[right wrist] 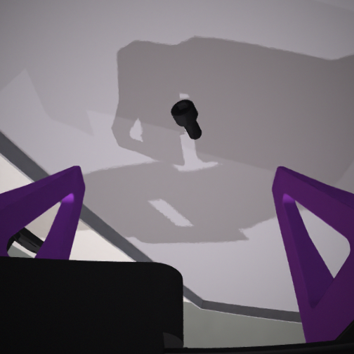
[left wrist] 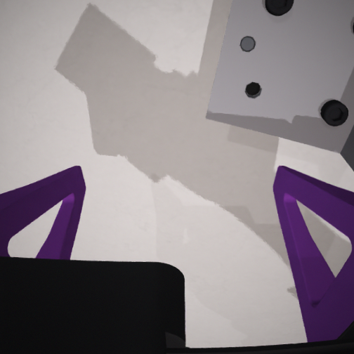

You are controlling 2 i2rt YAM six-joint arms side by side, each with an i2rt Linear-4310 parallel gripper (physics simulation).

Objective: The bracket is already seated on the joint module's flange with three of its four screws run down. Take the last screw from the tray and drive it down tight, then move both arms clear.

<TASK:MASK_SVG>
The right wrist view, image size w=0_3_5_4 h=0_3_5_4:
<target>right gripper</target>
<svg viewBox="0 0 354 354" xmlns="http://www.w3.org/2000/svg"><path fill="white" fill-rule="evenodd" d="M0 193L0 354L354 354L354 193L327 185L287 167L277 166L273 179L272 193L306 343L221 348L183 347L183 277L171 265L149 261L88 261L69 259L85 191L84 179L79 165L70 166L38 181ZM295 200L348 240L350 253L334 278L312 240L310 240ZM62 199L48 235L34 258L8 256L6 251L8 239Z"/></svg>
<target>black screw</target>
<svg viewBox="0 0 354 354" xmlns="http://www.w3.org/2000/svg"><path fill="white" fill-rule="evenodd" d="M179 100L171 107L171 115L176 124L184 126L190 138L197 139L201 136L202 131L196 121L197 110L191 100Z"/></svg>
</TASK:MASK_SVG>
